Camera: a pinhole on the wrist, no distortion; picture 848 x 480 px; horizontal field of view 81.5 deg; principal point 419.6 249.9 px. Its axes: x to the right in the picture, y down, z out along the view. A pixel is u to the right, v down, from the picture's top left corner.
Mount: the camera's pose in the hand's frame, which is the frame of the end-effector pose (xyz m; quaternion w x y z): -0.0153 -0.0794 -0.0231 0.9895 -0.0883 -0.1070 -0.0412
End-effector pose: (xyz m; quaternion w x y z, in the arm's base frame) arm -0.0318 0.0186 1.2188 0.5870 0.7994 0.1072 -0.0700
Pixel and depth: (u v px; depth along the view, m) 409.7 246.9 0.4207
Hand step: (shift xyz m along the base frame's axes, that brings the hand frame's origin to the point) -0.1020 -0.3709 -0.0921
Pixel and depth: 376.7 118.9 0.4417
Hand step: -0.1723 -0.3753 -0.1902
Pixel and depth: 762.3 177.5 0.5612
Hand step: 0.2221 -0.5420 -0.3186
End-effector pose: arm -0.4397 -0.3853 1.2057 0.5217 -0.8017 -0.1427 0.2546
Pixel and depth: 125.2 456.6 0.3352
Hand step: -0.3539 -0.0090 -0.1277
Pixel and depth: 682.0 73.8 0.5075
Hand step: -0.1974 0.5610 -0.0486
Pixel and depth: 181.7 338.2 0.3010
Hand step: -0.3038 0.0511 -0.0528
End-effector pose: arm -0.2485 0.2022 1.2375 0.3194 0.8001 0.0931 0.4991
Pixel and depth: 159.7 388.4 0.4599
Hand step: 0.1093 -0.4144 -0.2597
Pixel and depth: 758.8 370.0 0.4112
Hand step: 0.4359 -0.1471 0.0600
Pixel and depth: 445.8 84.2 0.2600
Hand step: 0.1990 -0.0398 -0.1915
